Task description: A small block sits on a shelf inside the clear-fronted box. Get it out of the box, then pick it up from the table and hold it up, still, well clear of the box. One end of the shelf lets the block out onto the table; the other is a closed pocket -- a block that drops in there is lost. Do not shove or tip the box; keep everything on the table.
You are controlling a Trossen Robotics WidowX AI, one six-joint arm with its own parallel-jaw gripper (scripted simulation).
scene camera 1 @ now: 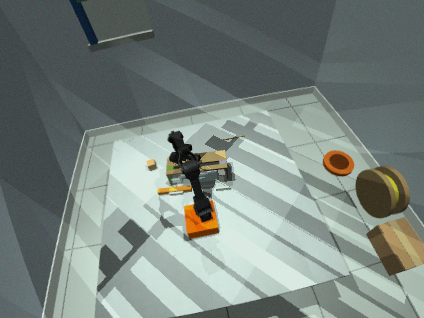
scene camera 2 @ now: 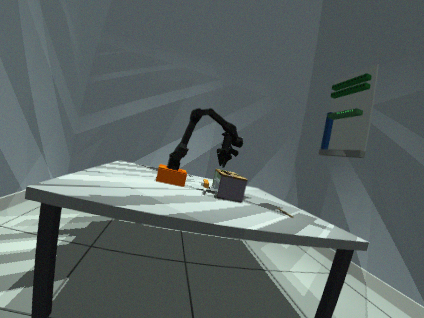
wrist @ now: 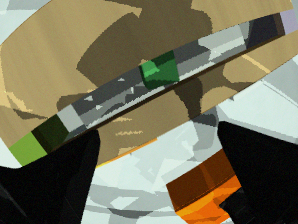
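Labels:
A box is visible in the wrist view, in scene camera 2 (pixel 227 185) and in scene camera 1. On the box, (scene camera 1: pixel 183 162) and (wrist: pixel 73 73) are the same spot.

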